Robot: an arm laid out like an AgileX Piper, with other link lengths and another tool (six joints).
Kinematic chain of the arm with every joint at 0, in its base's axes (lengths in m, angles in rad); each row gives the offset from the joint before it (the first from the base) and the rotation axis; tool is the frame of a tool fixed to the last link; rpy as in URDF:
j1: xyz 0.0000 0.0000 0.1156 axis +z
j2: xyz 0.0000 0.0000 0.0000 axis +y
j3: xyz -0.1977 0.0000 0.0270 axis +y
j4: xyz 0.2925 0.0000 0.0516 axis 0.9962 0 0.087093
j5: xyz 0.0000 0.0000 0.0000 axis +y
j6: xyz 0.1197 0.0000 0.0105 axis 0.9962 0 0.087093
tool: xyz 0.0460 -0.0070 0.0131 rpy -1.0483 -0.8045 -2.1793
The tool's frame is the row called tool.
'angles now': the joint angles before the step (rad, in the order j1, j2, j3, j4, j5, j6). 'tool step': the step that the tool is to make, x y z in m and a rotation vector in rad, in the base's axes. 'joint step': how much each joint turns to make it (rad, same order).
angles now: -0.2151, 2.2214, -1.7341, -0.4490, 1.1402, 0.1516
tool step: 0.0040, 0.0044, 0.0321, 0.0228, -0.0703, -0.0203
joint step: 0.0001, -0.0788, 0.0002, 0.0424, 0.0159, -0.0008
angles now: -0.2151, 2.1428, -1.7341, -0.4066, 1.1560, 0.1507
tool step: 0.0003, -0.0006, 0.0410, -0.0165, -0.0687, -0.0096
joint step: 0.0000, -0.0932, 0.0001, 0.0012, 0.0244, 0.0000
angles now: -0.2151, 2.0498, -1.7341, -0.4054, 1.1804, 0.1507
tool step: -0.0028, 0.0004, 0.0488, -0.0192, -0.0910, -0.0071
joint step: 0.0000, -0.1111, -0.0001, 0.0022, 0.0195, -0.0009
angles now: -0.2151, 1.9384, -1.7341, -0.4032, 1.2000, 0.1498
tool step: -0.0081, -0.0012, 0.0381, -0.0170, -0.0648, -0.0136
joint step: -0.0046, -0.0888, 0.0001, -0.0019, 0.0236, -0.0002
